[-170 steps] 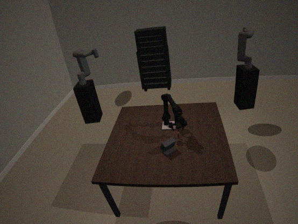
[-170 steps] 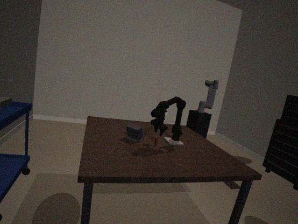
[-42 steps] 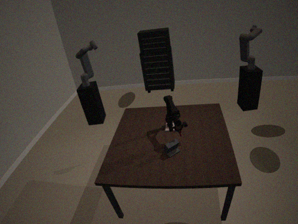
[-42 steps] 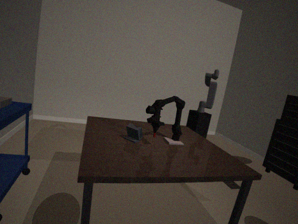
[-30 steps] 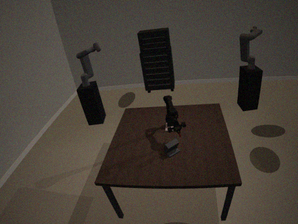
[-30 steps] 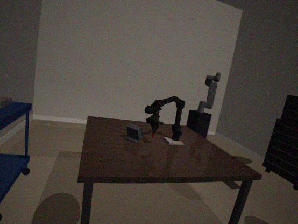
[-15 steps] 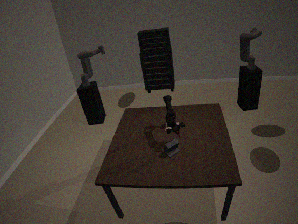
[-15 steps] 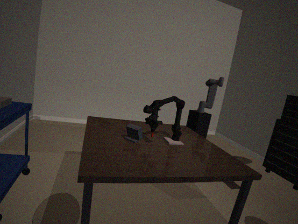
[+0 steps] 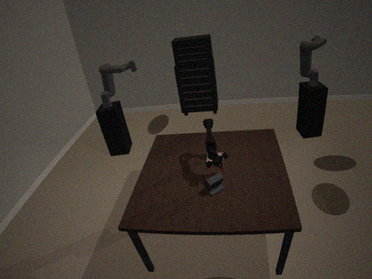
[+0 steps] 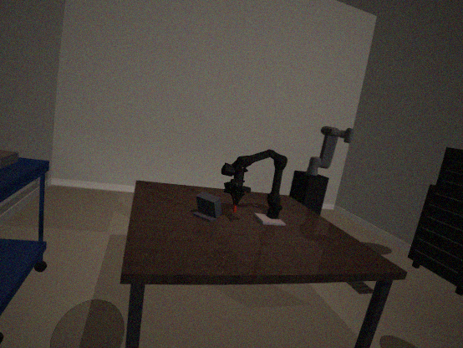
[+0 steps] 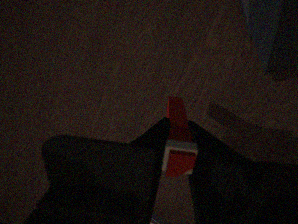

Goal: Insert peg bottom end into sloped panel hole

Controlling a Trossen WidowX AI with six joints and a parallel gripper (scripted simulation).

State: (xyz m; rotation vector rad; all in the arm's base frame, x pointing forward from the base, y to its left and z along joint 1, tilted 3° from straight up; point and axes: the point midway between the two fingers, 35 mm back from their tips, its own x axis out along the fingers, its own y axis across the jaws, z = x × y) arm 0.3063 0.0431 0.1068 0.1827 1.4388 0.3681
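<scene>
The grey sloped panel block is 120 mm ahead of my gripper tip, 80 mm to the right of it and 30 mm below it. The rest, counted from my gripper tip: red peg (20 mm above, 10 mm to the right).
</scene>
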